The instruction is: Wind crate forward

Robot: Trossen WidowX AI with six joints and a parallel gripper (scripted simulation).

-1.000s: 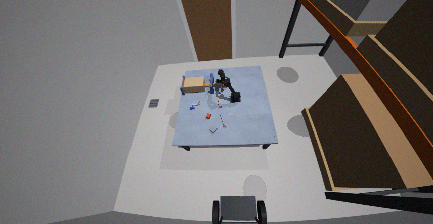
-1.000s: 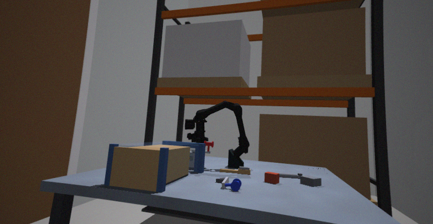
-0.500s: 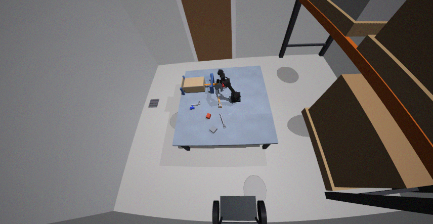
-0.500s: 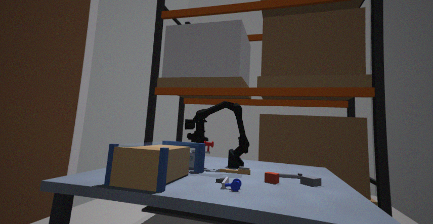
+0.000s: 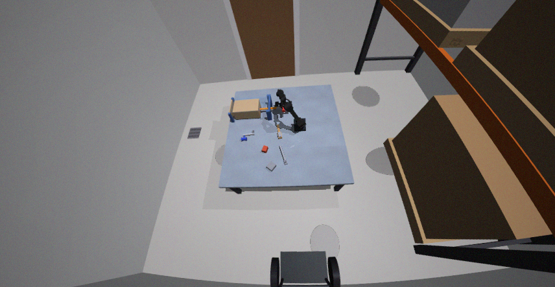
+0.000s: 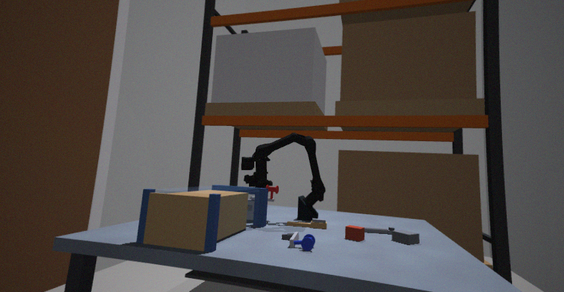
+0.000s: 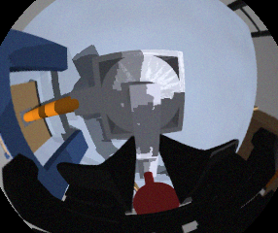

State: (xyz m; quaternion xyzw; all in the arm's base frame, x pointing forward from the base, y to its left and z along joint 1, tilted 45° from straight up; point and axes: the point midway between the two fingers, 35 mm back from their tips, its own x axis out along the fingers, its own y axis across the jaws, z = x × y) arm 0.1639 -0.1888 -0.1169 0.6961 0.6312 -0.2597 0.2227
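Right now the winch handle is 2 cm to the left of my gripper tip and 2 cm above it. Also, from my gripper tip: blue frame: 16 cm ahead, 6 cm to the right, 2 cm above; then red knob: 5 cm to the left, 5 cm above; then grey winch: 2 cm behind, 6 cm to the right, 6 cm below.
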